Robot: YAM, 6 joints.
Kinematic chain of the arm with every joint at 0, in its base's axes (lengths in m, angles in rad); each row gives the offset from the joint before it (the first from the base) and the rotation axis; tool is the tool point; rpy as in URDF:
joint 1: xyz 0 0 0.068 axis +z
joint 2: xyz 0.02 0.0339 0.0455 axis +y
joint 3: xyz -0.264 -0.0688 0 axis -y
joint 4: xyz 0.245 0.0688 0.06 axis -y
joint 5: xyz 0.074 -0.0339 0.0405 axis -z
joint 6: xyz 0.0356 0 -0.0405 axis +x
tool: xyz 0 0 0 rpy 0 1.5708 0
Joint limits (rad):
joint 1: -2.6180..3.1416
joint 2: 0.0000..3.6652
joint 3: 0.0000..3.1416
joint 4: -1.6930..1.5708
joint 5: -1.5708..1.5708
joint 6: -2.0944..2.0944
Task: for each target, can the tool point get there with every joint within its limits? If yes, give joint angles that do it. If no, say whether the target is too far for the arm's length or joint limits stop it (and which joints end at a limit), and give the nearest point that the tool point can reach.
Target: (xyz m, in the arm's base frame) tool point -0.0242 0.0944 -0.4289
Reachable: no: joint limits stop it (at a limit: joint 2) | nearest point -0.0307 0.1197 -0.3580 | short by 0.076 m
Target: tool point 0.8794 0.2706 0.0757
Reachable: no: too far | nearest point 0.6168 0.1898 0.0872 | short by 0.275 m
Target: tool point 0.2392 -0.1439 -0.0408
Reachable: yes | joints -0.4870 2.3589 0.5997 0.7724 0.4421 -1.5133
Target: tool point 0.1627 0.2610 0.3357
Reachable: yes | joints 1.1080 1.4618 0.8518 1.1787 0.9531 -1.2238
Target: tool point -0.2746 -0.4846 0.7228
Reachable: no: too far | nearest point -0.2139 -0.3774 0.5830 | short by 0.186 m
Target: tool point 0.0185 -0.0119 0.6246
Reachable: yes | joints -1.6991 1.0138 1.6279 1.3190 -0.5919 0.1891
